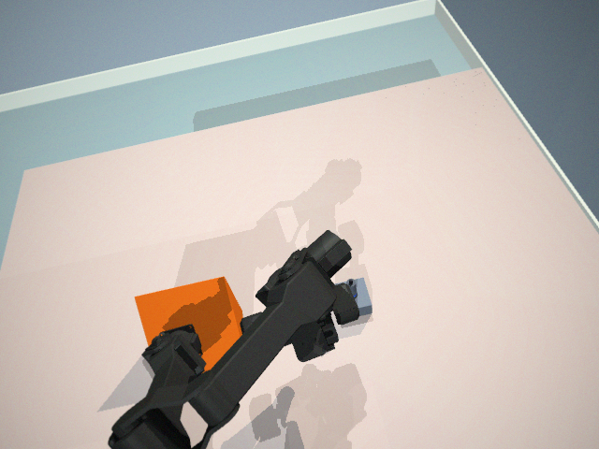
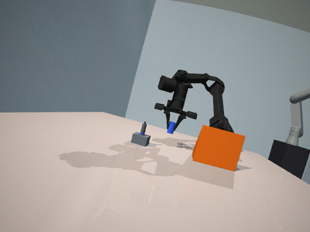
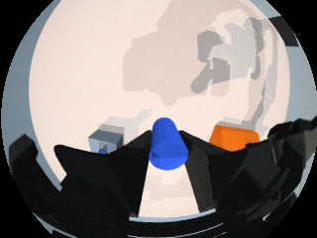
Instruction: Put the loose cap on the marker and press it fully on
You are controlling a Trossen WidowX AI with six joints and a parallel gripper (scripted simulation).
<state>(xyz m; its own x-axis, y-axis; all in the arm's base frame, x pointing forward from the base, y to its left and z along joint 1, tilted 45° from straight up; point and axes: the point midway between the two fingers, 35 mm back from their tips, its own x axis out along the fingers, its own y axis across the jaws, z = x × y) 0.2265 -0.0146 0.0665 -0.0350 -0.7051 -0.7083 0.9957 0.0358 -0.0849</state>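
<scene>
The grey holder block lies 11 cm ahead of my gripper tip, 8 cm to the left of it and 6 cm below it. From my gripper tip the other things lie so: blue cap: 1 cm above.
</scene>
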